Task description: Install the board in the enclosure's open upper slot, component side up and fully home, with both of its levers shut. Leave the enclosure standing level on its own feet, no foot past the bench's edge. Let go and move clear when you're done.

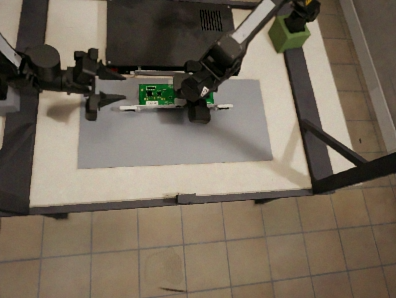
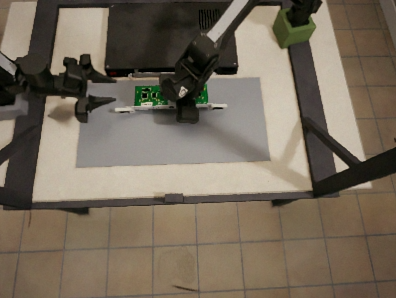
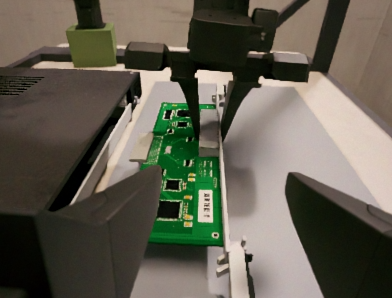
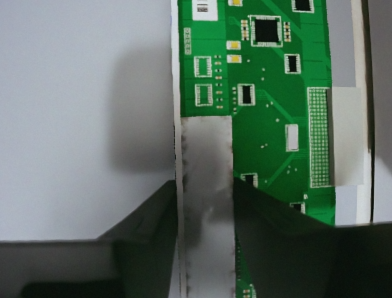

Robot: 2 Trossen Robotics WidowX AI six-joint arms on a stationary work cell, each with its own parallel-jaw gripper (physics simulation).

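Pixels of known places: left gripper, fingertip midpoint: [image 1: 126, 88] [image 2: 116, 90] [image 3: 223, 178]; right gripper, fingertip midpoint: [image 1: 184, 103] [image 2: 178, 104] [image 3: 209, 140] [image 4: 203, 187]; left arm's base, origin of the base link: [image 2: 4, 96]; right arm's base, origin of the base link: [image 1: 294, 25] [image 2: 297, 18] [image 3: 91, 26].
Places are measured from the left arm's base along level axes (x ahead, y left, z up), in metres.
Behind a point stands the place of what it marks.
The green board [image 1: 162, 95] @[x 0.462, y -0.047, z -0.023 m] [image 2: 145, 94] @[x 0.426, y -0.035, z -0.023 m] [image 3: 176, 146] @[x 0.515, y -0.044, z -0.022 m] [image 4: 270, 112] @[x 0.495, y -0.045, z -0.022 m] is component side up, its white faceplate toward the bench front. A white lever [image 1: 128, 108] @[x 0.355, y -0.086, z -0.013 m] [image 2: 124, 109] @[x 0.359, y -0.085, z -0.012 m] [image 3: 239, 274] @[x 0.358, y -0.084, z -0.012 m] extends past the faceplate's left end, another lever [image 1: 224, 107] @[x 0.648, y -0.116, z -0.007 m] [image 2: 218, 106] @[x 0.649, y -0.115, z -0.006 m] past its right end. My right gripper [image 3: 209, 140] @[x 0.527, y -0.083, z -0.022 m] [image 4: 203, 187] @[x 0.527, y -0.083, z -0.022 m] is shut on the board's faceplate and the grey block behind it. My left gripper [image 1: 125, 87] @[x 0.356, y -0.067, z 0.071 m] [image 2: 115, 89] @[x 0.356, y -0.067, z 0.071 m] [image 3: 223, 178] @[x 0.356, y -0.067, z 0.071 m] is open and empty beyond the board's left end. The black enclosure [image 1: 155, 35] @[x 0.471, y 0.170, z -0.010 m] [image 2: 150, 37] @[x 0.462, y 0.174, z -0.010 m] [image 3: 65, 115] @[x 0.569, y 0.095, z -0.010 m] stands behind; its feet are hidden.
A grey mat [image 1: 175, 145] @[x 0.481, y -0.205, z -0.057 m] [image 2: 170, 140] @[x 0.487, y -0.189, z -0.057 m] [image 3: 300, 150] @[x 0.553, y -0.215, z -0.057 m] [image 4: 60, 100] @[x 0.468, y -0.163, z -0.057 m] lies under the board, in front of the enclosure. A green block [image 1: 289, 37] @[x 0.932, y 0.113, z 0.025 m] [image 2: 294, 32] @[x 0.943, y 0.111, z 0.023 m] [image 3: 91, 46] @[x 0.918, y 0.158, z -0.009 m] is at the back right. Dark frame rails border the bench, and a diagonal brace [image 1: 334, 142] @[x 0.911, y -0.302, z 0.089 m] [image 2: 332, 141] @[x 0.915, y -0.302, z 0.090 m] is at the right.
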